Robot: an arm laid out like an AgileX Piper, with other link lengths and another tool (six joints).
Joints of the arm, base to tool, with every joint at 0 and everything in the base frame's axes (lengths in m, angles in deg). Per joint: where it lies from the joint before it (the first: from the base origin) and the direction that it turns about. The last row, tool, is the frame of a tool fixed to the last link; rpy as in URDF.
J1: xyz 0 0 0.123 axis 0 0 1
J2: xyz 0 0 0 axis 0 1 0
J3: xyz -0.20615 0 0.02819 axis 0 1 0
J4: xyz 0.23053 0 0.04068 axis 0.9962 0 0.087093
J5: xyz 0 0 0 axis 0 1 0
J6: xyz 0.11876 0 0.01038 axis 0.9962 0 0.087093
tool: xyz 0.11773 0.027 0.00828 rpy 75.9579 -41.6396 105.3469
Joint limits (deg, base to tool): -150..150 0..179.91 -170..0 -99.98..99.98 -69.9..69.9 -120..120
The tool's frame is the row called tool.
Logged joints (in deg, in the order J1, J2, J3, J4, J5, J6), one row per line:
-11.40, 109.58, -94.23, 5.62, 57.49, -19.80
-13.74, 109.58, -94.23, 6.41, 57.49, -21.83
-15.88, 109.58, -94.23, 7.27, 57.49, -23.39
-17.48, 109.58, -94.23, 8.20, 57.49, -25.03
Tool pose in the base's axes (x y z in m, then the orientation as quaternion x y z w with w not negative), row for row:
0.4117, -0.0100, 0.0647, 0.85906, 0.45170, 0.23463, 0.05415
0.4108, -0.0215, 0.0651, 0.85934, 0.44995, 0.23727, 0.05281
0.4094, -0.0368, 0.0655, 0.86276, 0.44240, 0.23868, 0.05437
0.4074, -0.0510, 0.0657, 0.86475, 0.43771, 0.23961, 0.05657
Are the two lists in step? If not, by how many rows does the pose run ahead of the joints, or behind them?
The pose runs 2 rows behind the joints: the pose in row i belongs to the joints in row i - 2.
